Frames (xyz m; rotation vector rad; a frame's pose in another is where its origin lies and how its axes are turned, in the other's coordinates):
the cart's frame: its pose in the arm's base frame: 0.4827 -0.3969 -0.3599 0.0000 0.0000 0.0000
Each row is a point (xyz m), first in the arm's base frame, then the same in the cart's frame.
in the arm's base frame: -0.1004 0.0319 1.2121
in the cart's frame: -0.5831 0.4288 1.5720
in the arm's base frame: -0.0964 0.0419 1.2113
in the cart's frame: -0.5791 0.4388 1.5712
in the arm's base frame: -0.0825 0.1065 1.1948
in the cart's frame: -0.5652 0.5034 1.5547
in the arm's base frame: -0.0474 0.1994 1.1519
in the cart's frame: -0.5301 0.5963 1.5118
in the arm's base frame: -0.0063 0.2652 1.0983
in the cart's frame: -0.4890 0.6621 1.4582
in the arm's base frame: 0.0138 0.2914 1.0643
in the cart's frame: -0.4689 0.6883 1.4242
